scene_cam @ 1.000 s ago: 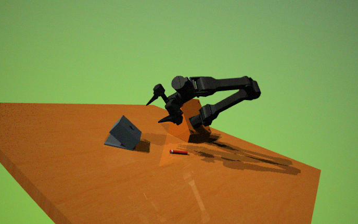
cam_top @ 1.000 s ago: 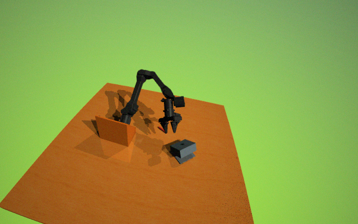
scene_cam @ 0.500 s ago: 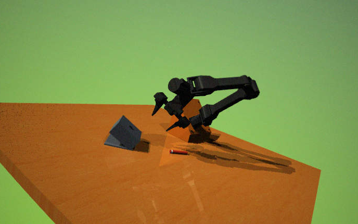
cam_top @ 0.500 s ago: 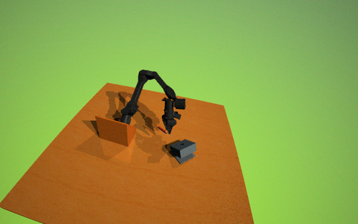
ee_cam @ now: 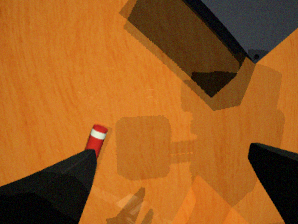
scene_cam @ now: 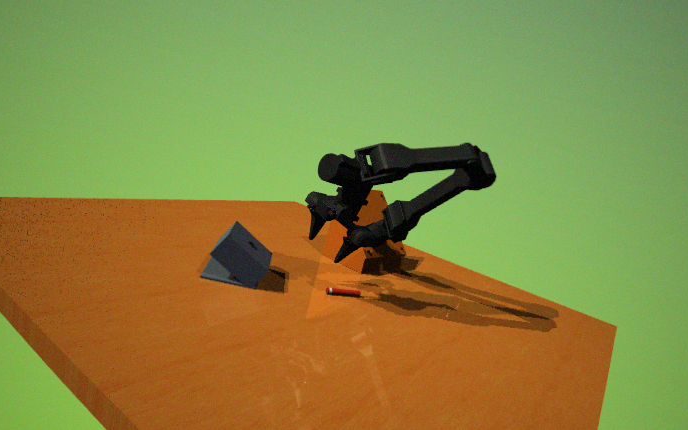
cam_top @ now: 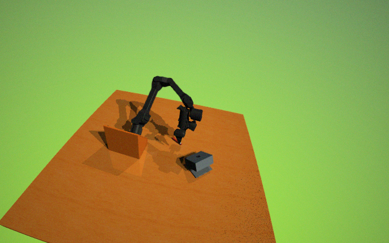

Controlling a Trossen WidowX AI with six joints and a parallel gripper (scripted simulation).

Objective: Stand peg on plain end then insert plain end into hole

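The red peg is 10 mm behind my gripper tip, 50 mm to the left of it and 80 mm below it. Also, from my gripper tip: grey sloped panel: 120 mm ahead, 120 mm to the right, 40 mm below.
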